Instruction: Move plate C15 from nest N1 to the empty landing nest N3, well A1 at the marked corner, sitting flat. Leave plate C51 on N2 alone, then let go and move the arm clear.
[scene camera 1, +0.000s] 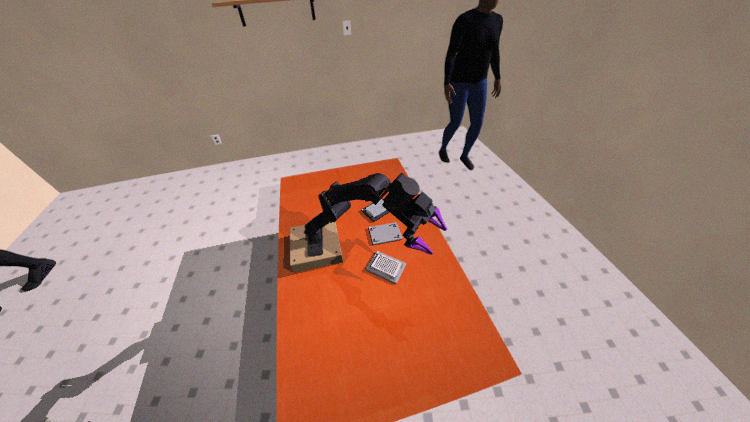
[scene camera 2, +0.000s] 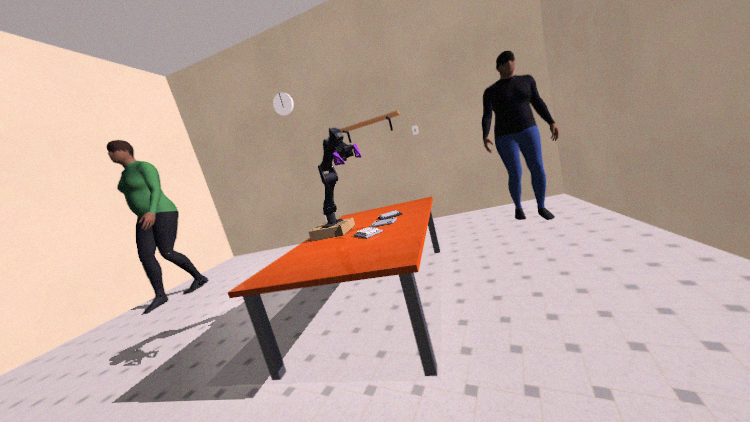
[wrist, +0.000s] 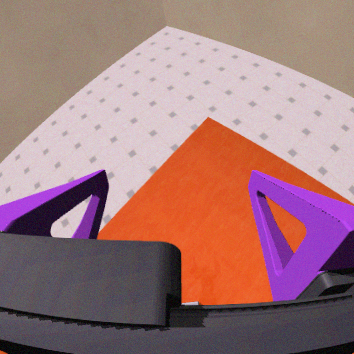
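A white well plate (scene camera 1: 386, 264) (scene camera 2: 368, 230) sits on the grey nest nearest the front. The bare grey nest with dark corner marks (scene camera 1: 384, 233) (scene camera 2: 384, 222), the empty landing nest N3, is in the middle. Another pale plate (scene camera 1: 376, 209) (scene camera 2: 389, 214) sits on the back nest, partly behind the arm in scene camera 1. Labels are too small to read, so which plate is C15 and which is C51 I cannot tell, nor the marked corner. My gripper (scene camera 1: 438, 241) (scene camera 2: 350, 159) (wrist: 178, 177) has purple fingers wide open and empty, high above the table.
The arm stands on a wooden base block (scene camera 1: 316, 257) (scene camera 2: 332, 229) on the orange table (scene camera 1: 388, 341) (scene camera 2: 325, 267) (wrist: 200, 200), left of the nests in scene camera 1. A person in black (scene camera 1: 474, 47) (scene camera 2: 513, 104) and one in green (scene camera 2: 141, 183) stand away from the table.
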